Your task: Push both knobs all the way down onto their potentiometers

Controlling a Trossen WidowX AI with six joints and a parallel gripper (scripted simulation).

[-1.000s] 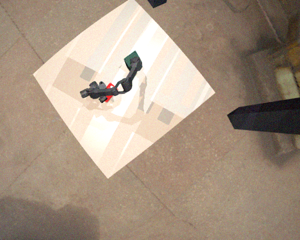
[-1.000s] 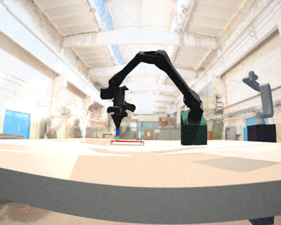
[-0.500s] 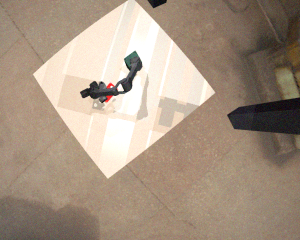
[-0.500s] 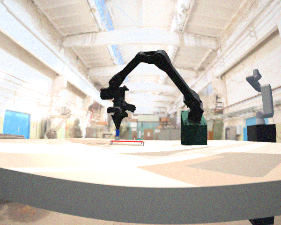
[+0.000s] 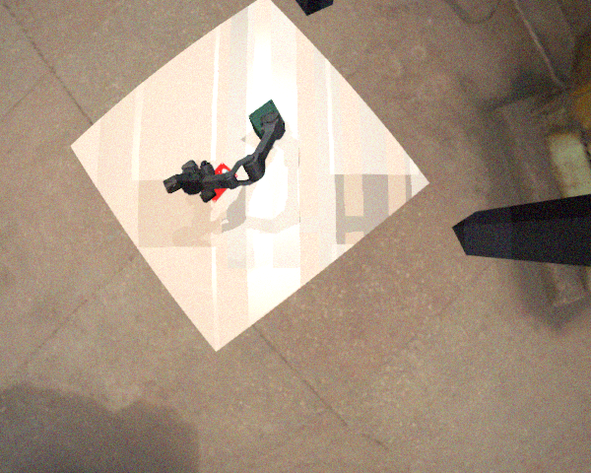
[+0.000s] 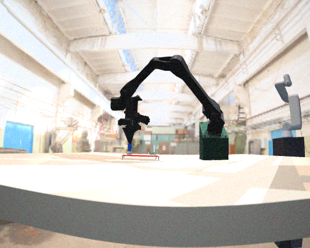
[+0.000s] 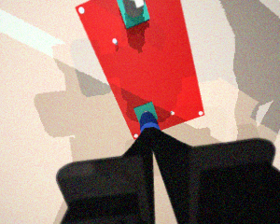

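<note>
Right now the blue knob is 10 mm below my gripper tip. Round my gripper tip: pale grey knob 100 mm behind, 10 mm to the right, 20 mm below.
</note>
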